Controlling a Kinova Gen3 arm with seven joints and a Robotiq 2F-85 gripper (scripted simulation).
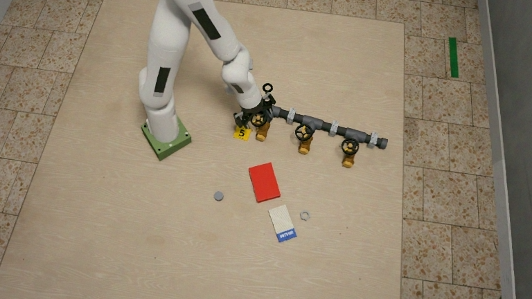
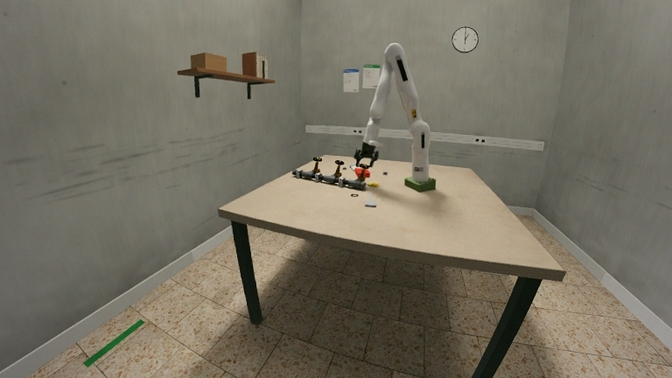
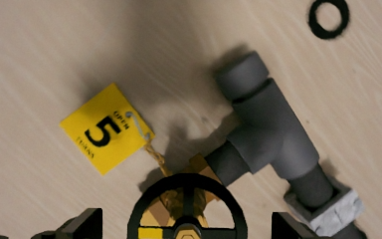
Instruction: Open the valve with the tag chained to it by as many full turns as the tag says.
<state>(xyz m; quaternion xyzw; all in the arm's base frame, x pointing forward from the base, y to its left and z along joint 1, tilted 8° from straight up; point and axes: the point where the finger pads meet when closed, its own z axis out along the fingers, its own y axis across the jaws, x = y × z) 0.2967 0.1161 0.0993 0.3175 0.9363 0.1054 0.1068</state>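
Now: the yellow tag 11 cm below my hand, 6 cm behind it and 1 cm to the right of it. The rest, counted from my hand: blue card: 29 cm to the right, 19 cm ahead, 10 cm below; then red block: 18 cm to the right, 10 cm below, 8 cm ahead; then grey disc: 27 cm to the right, 10 cm below, 5 cm behind.
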